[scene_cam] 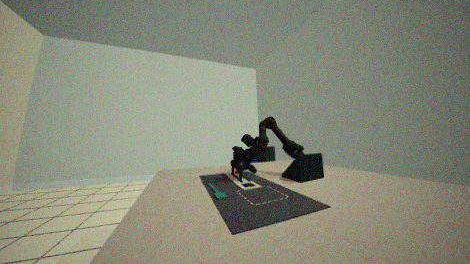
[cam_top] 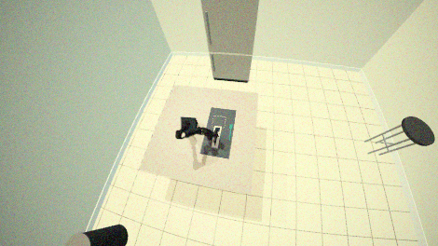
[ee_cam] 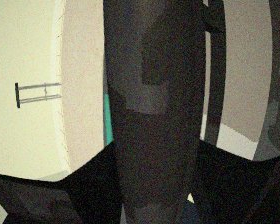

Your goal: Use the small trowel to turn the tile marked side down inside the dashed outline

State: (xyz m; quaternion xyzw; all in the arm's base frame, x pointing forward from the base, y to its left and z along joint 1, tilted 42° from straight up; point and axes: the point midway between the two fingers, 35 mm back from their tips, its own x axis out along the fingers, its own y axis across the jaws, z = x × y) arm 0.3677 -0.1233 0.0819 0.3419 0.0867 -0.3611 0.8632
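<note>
My gripper tip is now 100 mm to the right of the dark mat and 80 mm above it. Also, from my gripper tip: white-framed tile 110 mm to the left, 50 mm below, 20 mm behind; then teal trowel 140 mm ahead, 110 mm to the left, 50 mm below.
</note>
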